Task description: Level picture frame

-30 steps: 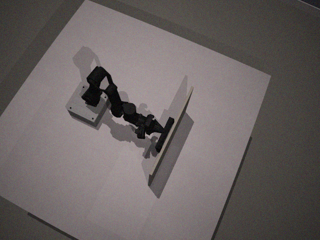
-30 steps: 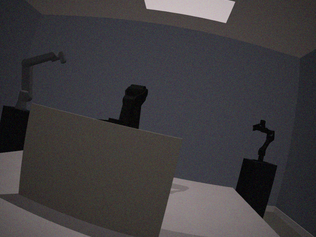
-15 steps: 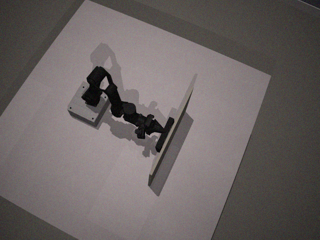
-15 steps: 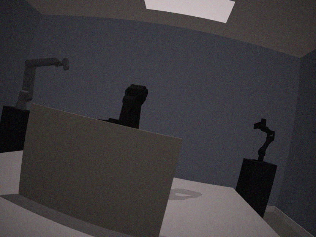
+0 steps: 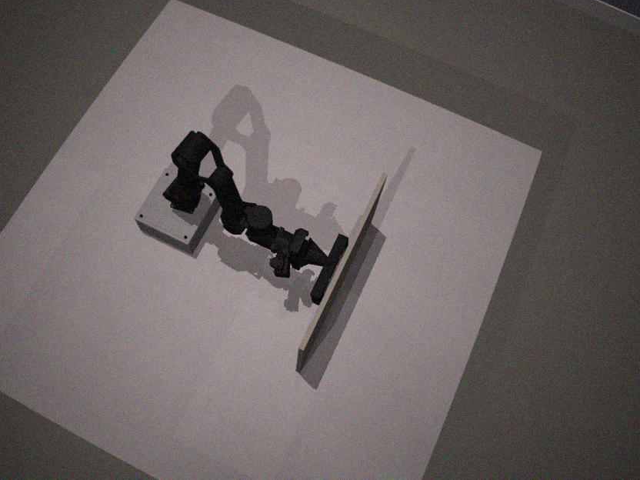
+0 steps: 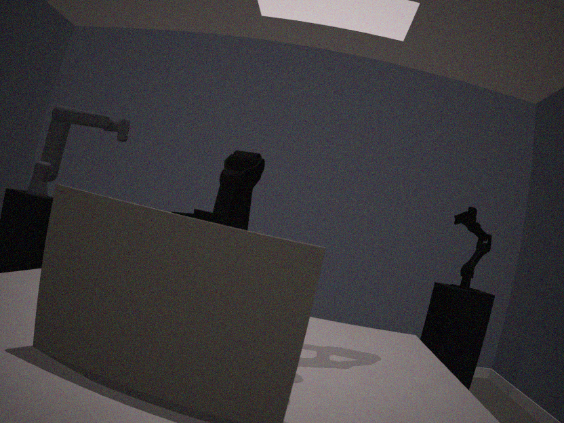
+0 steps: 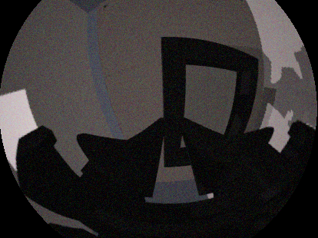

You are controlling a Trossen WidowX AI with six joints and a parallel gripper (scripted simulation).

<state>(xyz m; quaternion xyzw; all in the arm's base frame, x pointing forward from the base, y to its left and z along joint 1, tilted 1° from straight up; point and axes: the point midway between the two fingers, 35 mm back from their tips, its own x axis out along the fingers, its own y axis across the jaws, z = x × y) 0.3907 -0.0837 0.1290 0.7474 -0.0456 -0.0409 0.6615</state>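
Now: gripper tip 1 cm short of the picture frame and 5 cm above it. Round my gripper tip: beige wall panel (2 cm ahead, 6 cm below).
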